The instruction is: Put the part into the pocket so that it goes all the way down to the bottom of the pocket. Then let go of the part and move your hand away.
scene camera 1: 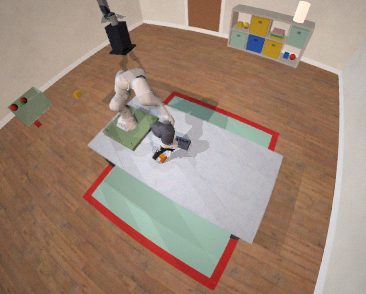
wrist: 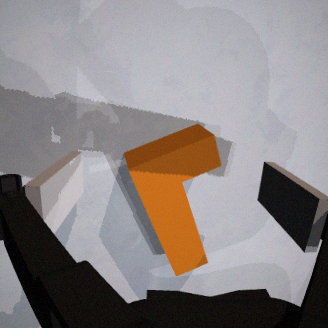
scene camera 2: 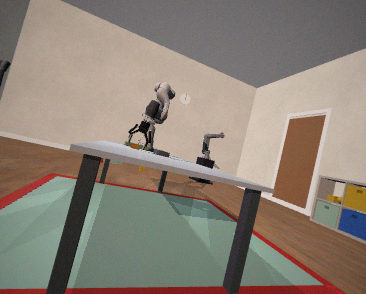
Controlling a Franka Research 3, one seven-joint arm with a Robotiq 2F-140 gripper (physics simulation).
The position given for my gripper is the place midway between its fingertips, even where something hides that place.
My gripper [wrist: 173, 176] is open and holds nothing. Also in view: an orange part [wrist: 158, 168].
